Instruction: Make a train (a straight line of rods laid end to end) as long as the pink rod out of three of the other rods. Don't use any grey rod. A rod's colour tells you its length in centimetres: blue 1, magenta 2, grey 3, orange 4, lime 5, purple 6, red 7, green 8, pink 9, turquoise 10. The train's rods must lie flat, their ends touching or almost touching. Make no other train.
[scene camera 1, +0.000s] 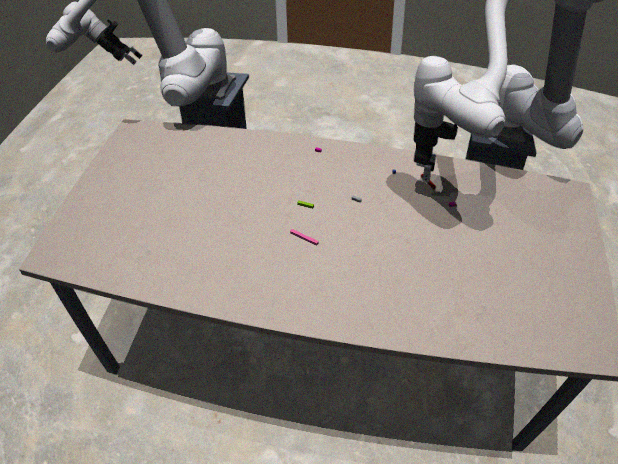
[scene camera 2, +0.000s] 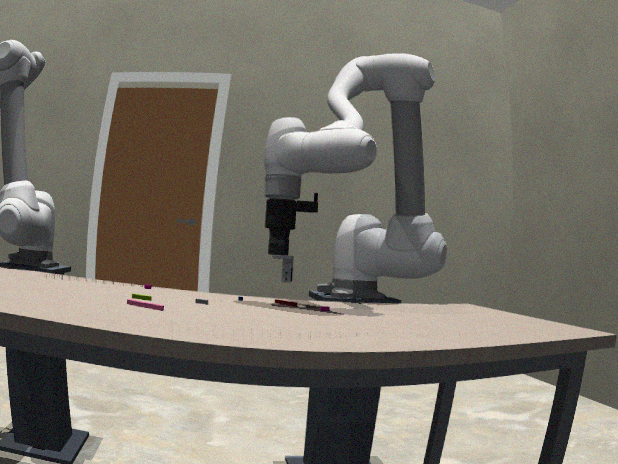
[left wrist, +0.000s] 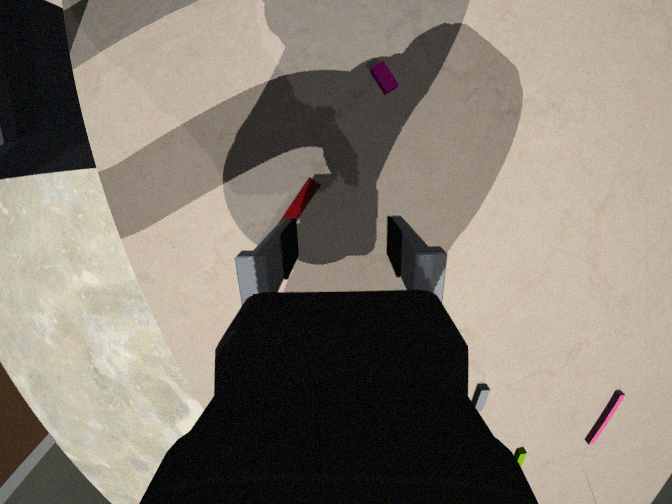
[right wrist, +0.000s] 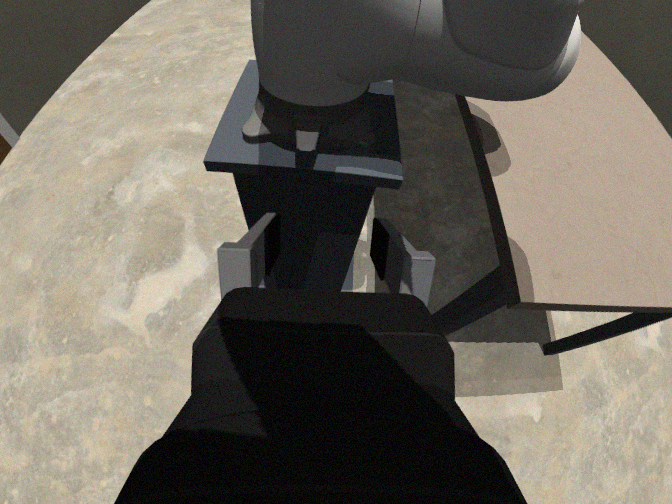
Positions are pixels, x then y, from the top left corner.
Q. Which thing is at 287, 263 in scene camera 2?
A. My left gripper.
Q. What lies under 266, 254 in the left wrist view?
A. My left gripper.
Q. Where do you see my right gripper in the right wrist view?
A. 326, 234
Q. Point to my left gripper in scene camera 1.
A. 428, 175
